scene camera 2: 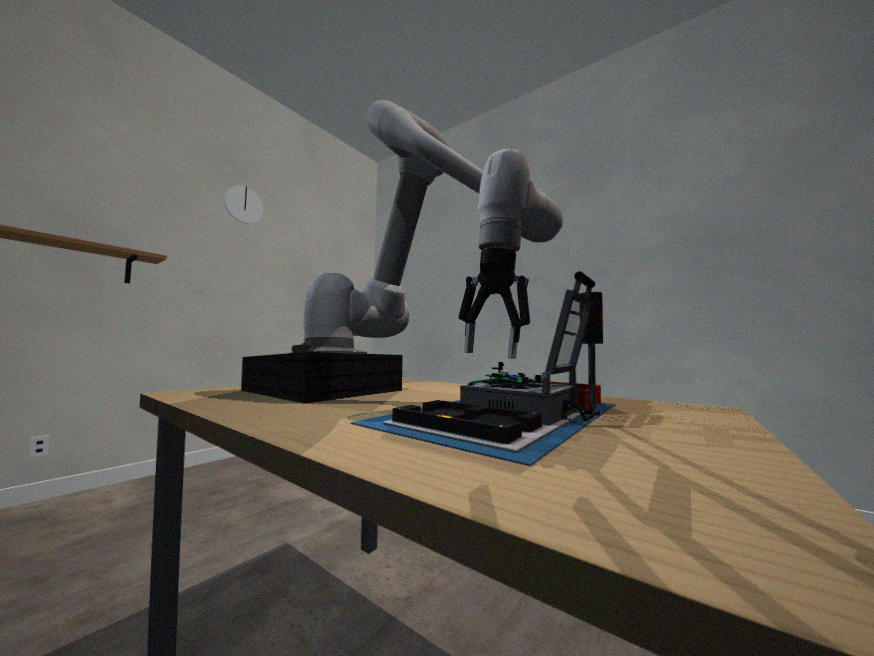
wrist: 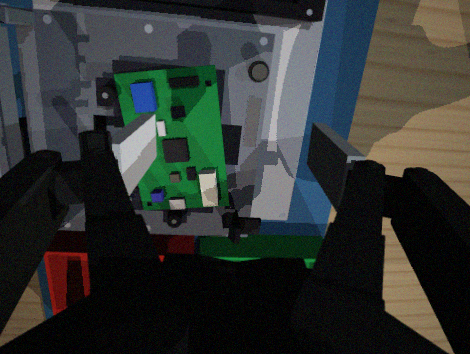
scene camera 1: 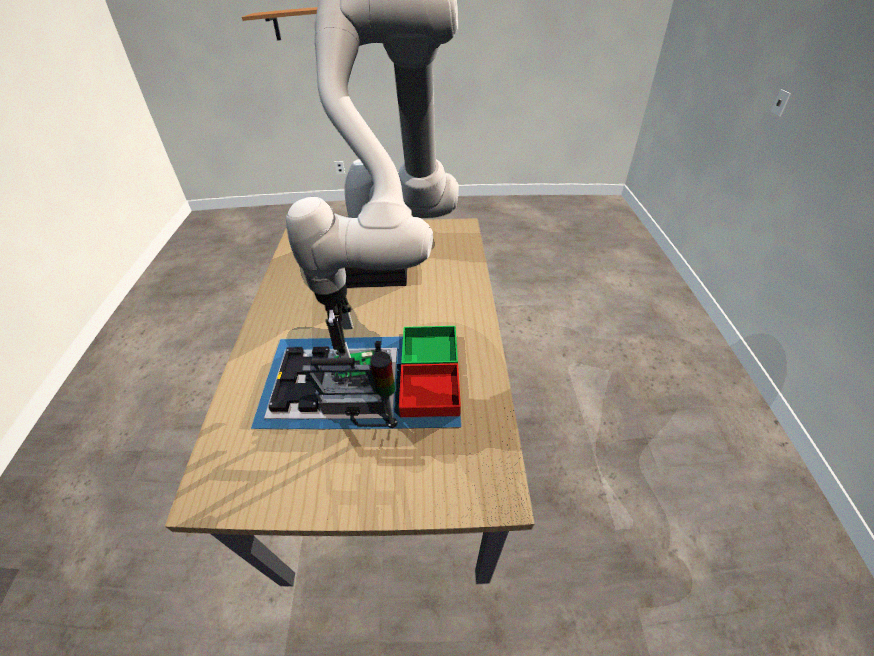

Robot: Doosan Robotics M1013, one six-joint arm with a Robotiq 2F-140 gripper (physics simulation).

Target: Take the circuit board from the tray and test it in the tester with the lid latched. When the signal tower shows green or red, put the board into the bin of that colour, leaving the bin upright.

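Frame: origin at the arm's base, x ahead, y left, z up, level; millimetres.
Seen in the pictures: gripper, fingertip midpoint: (scene camera 2: 489, 355) (wrist: 233, 139) (scene camera 1: 346, 342).
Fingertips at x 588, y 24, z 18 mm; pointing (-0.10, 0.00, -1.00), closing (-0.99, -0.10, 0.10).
Offsets run from my fingertips to a thing's top centre. "spot": to the spot under its first point. Level surfaces: height alone.
The green circuit board @[dx +37, dy +22, dz -33 mm] (scene camera 1: 365, 355) (scene camera 2: 509, 378) (wrist: 202, 117) lies on top of the grey tester @[spot: dx +99, dy -61, dz -84 mm] (scene camera 2: 518, 403) (wrist: 125, 32), looking slightly turned against the dark seat beneath it. The tester's lid @[spot: dx +159, dy -45, dz -5 mm] (scene camera 2: 554, 360) stands raised. My gripper (scene camera 1: 344, 340) (scene camera 2: 490, 353) (wrist: 233, 139) is open and empty above the tester; in the wrist view its left finger overlaps the board's left edge and its right finger is well off the board's right side. The signal tower @[spot: dx +196, dy +133, dz +112 mm] (scene camera 1: 381, 374) (scene camera 2: 593, 317) shows dull red and green sections; I cannot tell any lit lamp. The black tray @[spot: dx +95, dy -163, dz -104 mm] (scene camera 1: 290, 392) (scene camera 2: 451, 422) lies beside the tester.
The green bin @[dx -71, dy +219, dz -75 mm] (scene camera 1: 429, 346) (wrist: 265, 246) and red bin @[dx +79, dy +226, dz -75 mm] (scene camera 1: 429, 388) (scene camera 2: 596, 394) (wrist: 53, 280) stand upright beside the tester. A blue mat @[dz -120 mm] (scene camera 1: 259, 416) (scene camera 2: 530, 456) (wrist: 334, 95) lies under the setup. The raised lid and tower stand close to my gripper's side.
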